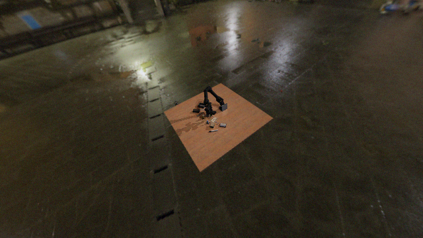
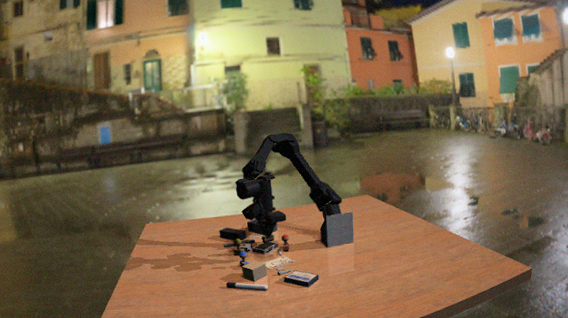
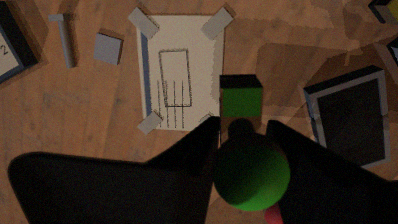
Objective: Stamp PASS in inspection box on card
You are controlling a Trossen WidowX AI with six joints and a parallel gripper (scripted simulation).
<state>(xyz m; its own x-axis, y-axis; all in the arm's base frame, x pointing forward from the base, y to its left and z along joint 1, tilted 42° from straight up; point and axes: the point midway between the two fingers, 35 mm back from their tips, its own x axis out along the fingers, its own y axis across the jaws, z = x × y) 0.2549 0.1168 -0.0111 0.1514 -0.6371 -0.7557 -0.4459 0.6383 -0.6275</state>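
My gripper tip is 1 cm short of the ink pad, 11 cm to the left of it and 9 cm above it. Also, from my gripper tip: white card 2 cm behind, 4 cm to the left, 10 cm below; PASS stamp right at my gripper tip; red-knob stamp 7 cm behind, 8 cm to the right, 7 cm below.
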